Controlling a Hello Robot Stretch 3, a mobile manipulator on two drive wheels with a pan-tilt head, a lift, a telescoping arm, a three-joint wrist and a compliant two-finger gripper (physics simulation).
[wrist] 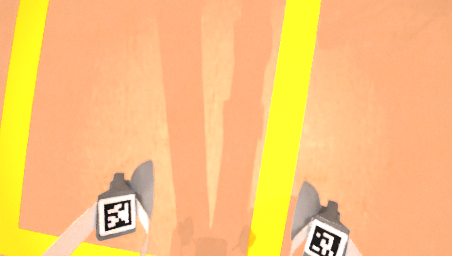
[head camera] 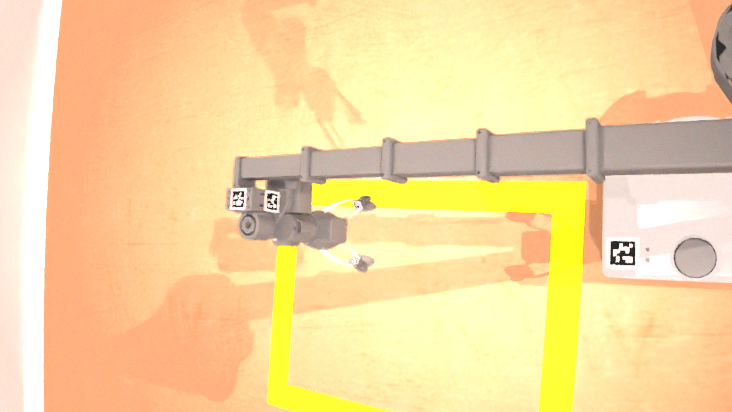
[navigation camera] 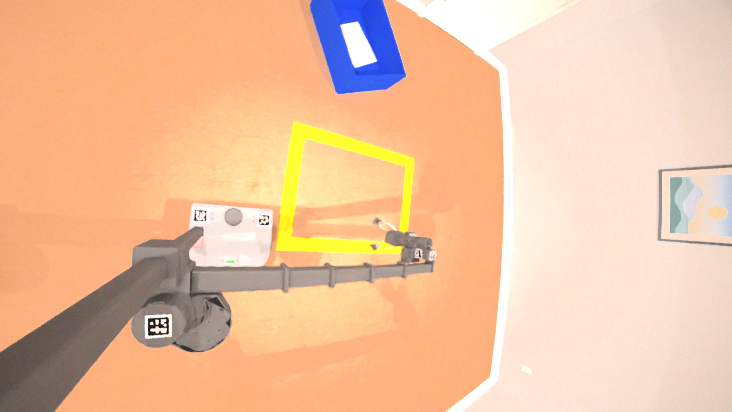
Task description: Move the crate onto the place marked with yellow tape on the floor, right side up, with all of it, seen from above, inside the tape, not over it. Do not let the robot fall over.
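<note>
The blue crate stands on the floor at the top of the navigation view, open side up, cut off by the view's upper edge. A white patch shows on its inside bottom. The crate does not show in the head or wrist view. The yellow tape forms a four-sided outline on the floor, apart from the crate. My gripper is open and empty, fingers spread, above the floor near one tape corner, with its fingers pointing back toward my base.
My arm is stretched out along one side of the tape. My base stands close beside the tape's near side. A wall with a white baseboard rises beyond the tape. A framed picture hangs on it.
</note>
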